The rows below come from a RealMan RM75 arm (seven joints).
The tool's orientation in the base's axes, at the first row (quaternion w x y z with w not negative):
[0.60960, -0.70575, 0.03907, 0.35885]
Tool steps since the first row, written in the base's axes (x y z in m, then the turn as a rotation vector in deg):
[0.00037, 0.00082, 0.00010, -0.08, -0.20, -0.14]
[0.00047, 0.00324, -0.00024, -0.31, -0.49, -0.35]
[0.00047, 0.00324, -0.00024, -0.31, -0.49, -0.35]
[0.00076, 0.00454, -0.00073, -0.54, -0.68, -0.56]
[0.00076, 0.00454, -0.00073, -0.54, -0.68, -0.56]
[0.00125, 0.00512, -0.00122, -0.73, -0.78, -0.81]
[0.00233, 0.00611, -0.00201, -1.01, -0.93, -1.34]
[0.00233, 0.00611, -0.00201, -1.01, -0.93, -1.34]
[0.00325, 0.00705, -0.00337, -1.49, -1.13, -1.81]
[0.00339, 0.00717, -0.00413, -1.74, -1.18, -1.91]
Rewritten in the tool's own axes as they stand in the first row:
[0.00053, -0.00047, 0.00056, -0.06, 0.21, -0.14]
[0.00172, -0.00085, 0.00266, -0.22, 0.57, -0.29]
[0.00172, -0.00085, 0.00266, -0.22, 0.57, -0.29]
[0.00270, -0.00092, 0.00368, -0.35, 0.90, -0.36]
[0.00270, -0.00092, 0.00368, -0.35, 0.90, -0.36]
[0.00356, -0.00090, 0.00397, -0.39, 1.23, -0.36]
[0.00517, -0.00102, 0.00436, -0.36, 1.85, -0.36]
[0.00517, -0.00102, 0.00436, -0.36, 1.85, -0.36]
[0.00697, -0.00058, 0.00477, -0.53, 2.53, -0.32]
[0.00754, -0.00005, 0.00481, -0.68, 2.75, -0.25]

